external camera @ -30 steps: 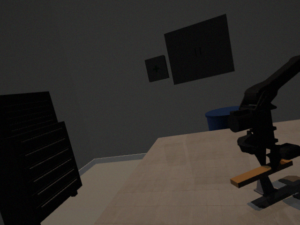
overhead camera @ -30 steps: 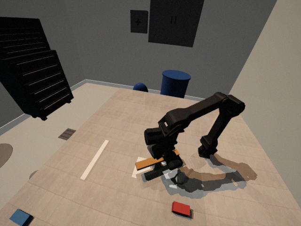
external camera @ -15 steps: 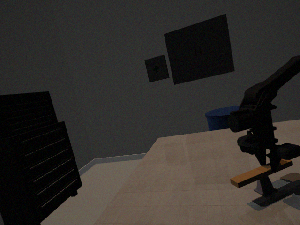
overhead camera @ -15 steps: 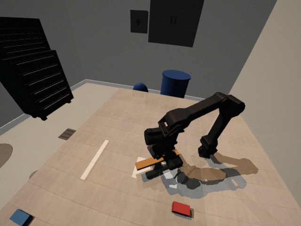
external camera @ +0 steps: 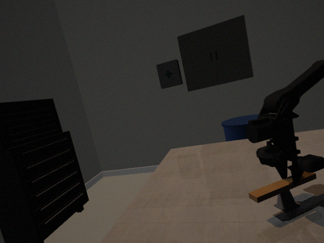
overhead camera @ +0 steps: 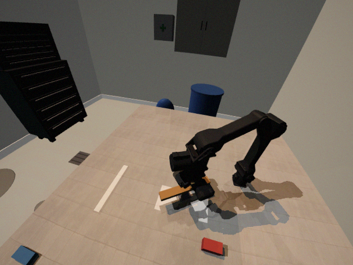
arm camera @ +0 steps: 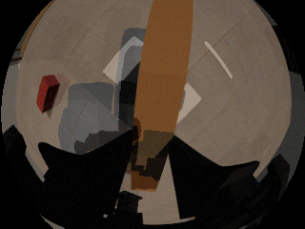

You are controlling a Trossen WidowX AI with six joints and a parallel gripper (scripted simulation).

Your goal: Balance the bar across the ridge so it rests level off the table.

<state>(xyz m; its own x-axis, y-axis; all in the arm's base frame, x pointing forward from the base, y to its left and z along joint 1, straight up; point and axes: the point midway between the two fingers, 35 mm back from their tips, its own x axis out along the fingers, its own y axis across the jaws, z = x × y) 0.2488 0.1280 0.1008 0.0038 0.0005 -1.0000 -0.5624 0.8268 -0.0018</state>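
Right now the orange bar is 2 cm ahead of my gripper tip and 2 cm to the left of it. The rest, counted from my gripper tip: red block: 10 cm behind, 18 cm to the left, 5 cm below; then blue block: 49 cm ahead, 37 cm to the left, 6 cm below.
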